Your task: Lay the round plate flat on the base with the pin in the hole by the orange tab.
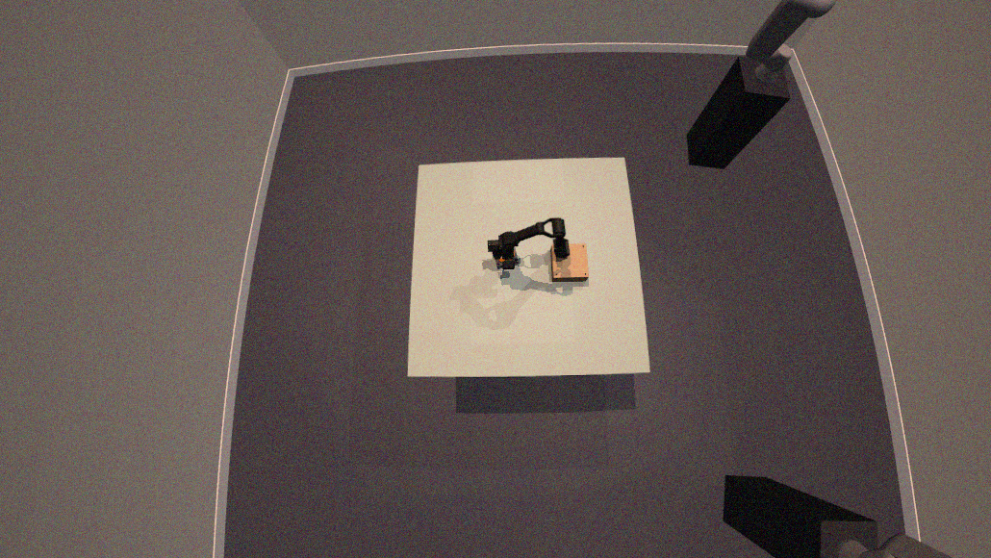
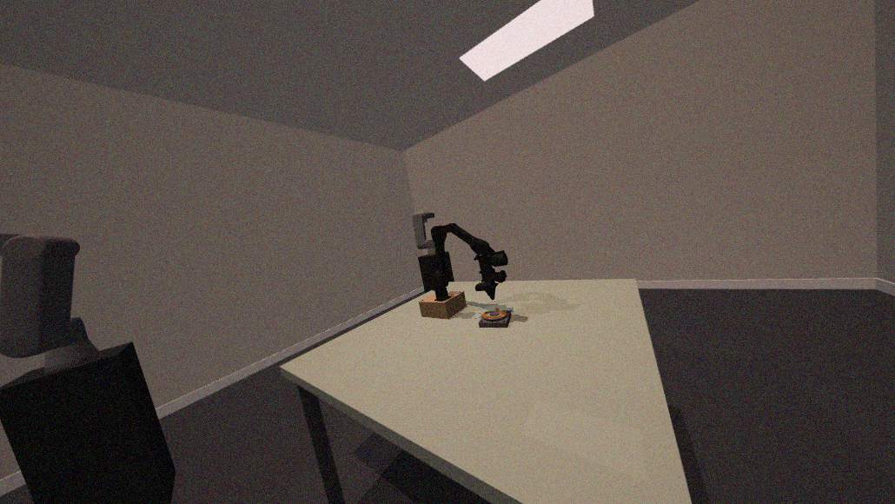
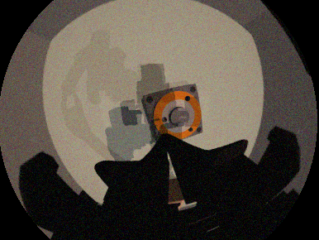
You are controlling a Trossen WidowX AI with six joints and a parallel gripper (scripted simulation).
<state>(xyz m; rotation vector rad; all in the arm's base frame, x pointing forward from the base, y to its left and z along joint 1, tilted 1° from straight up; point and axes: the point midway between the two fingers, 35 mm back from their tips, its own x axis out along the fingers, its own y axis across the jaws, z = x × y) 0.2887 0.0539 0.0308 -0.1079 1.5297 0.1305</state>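
The round plate is 60 mm below my gripper tip, 10 mm to the right of it and 10 mm ahead of it.
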